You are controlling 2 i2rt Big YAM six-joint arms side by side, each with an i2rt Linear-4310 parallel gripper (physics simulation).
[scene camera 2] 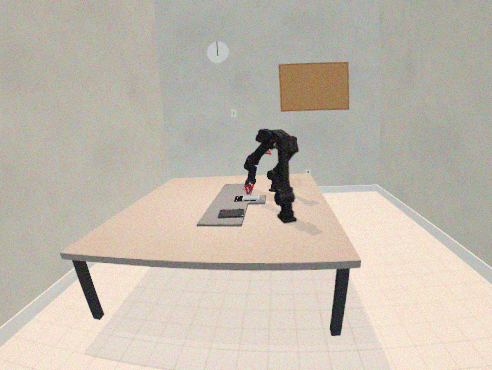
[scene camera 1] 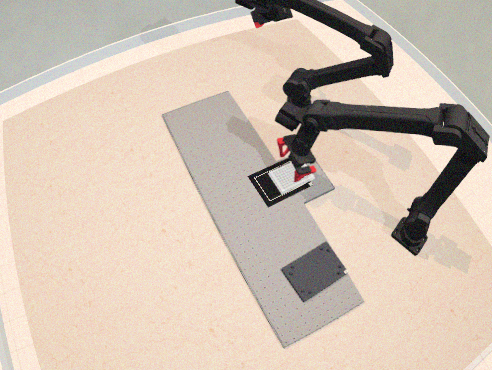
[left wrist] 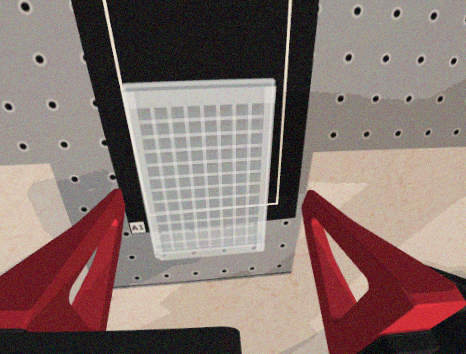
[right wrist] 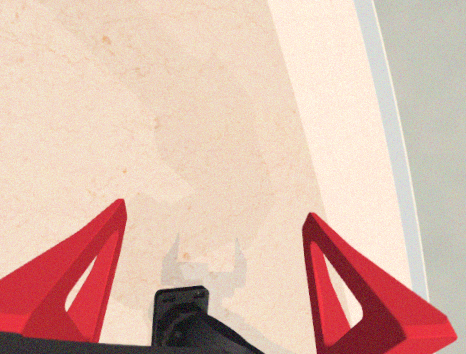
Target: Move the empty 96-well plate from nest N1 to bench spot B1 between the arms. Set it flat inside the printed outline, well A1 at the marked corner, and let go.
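Frame: origin at the left arm's base, x ahead, y left, z up, level; metres.
Where they show: left gripper, fingertip midpoint: (scene camera 2: 248,192) (scene camera 1: 289,168) (left wrist: 217,197); right gripper, fingertip midpoint: (scene camera 2: 275,152) (scene camera 1: 275,18) (right wrist: 218,214); left arm's base, link origin: (scene camera 2: 286,218) (scene camera 1: 408,237); right arm's base, link origin: (right wrist: 178,323).
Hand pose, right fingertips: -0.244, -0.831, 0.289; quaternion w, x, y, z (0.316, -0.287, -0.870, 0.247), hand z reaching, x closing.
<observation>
Things, the pixels of their centre, and the offset from my right fingertips, as dx, dy, dz. "pt": a spot on its surface instead. Level surfaces: height alone.
- white printed outline, surface spot: (left wrist: 282,120) pt +0.372, +0.330, -0.274
- A1 tag, surface spot: (left wrist: 137,227) pt +0.332, +0.454, -0.274
- dark grey rectangular pad, surface spot: (scene camera 1: 314,271) (scene camera 2: 230,212) pt +0.559, +0.650, -0.264
- grey perforated board, surface height: dz -0.276
The pale, see-through 96-well plate (scene camera 1: 286,181) (scene camera 2: 251,198) (left wrist: 200,165) lies on the black bench spot, across one short end of the white printed outline (scene camera 1: 262,189) (left wrist: 282,120). Part of it sticks out past that end, near the A1 tag (left wrist: 137,227), and the line shows through it. A strip of outline is uncovered along its right side in the left wrist view. My left gripper (scene camera 1: 290,167) (scene camera 2: 249,190) (left wrist: 217,197) is open above the plate, with one finger to each side. My right gripper (scene camera 2: 268,152) (right wrist: 218,214) is open and empty, high over the table, away from the plate.
A dark grey rectangular pad (scene camera 1: 314,271) (scene camera 2: 231,213) sits on the grey perforated board (scene camera 1: 210,165) (left wrist: 395,35), with no plate on it. The left forearm (scene camera 1: 380,119) reaches over the board's edge. The right arm (scene camera 1: 345,72) stands close behind it in scene camera 1.
</observation>
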